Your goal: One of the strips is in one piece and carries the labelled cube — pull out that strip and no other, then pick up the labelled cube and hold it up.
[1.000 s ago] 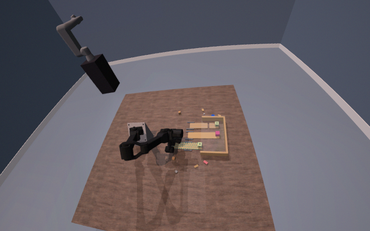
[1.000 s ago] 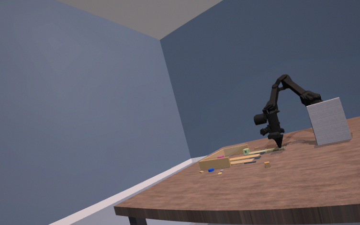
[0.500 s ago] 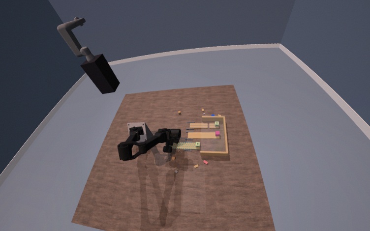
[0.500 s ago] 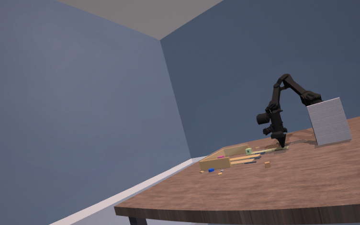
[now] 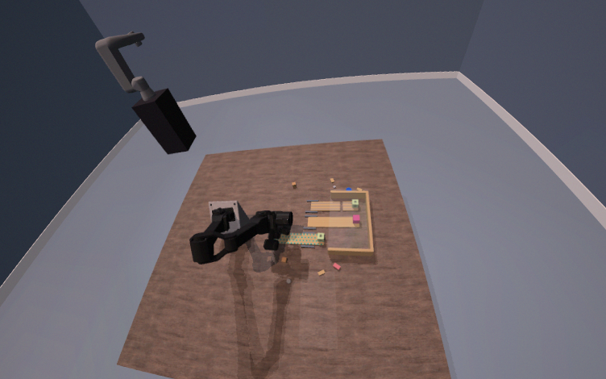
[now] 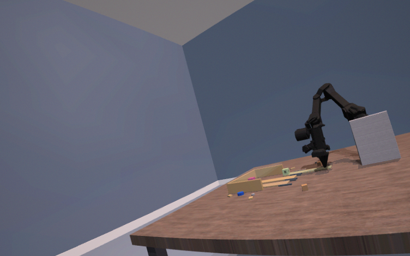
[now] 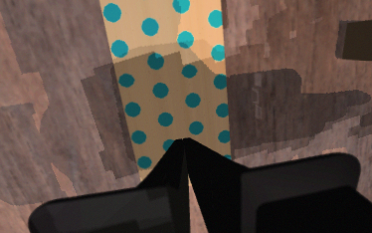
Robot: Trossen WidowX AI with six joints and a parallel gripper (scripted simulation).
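Now: gripper tip 9 cm short of the strip and 1 cm to the left of it.
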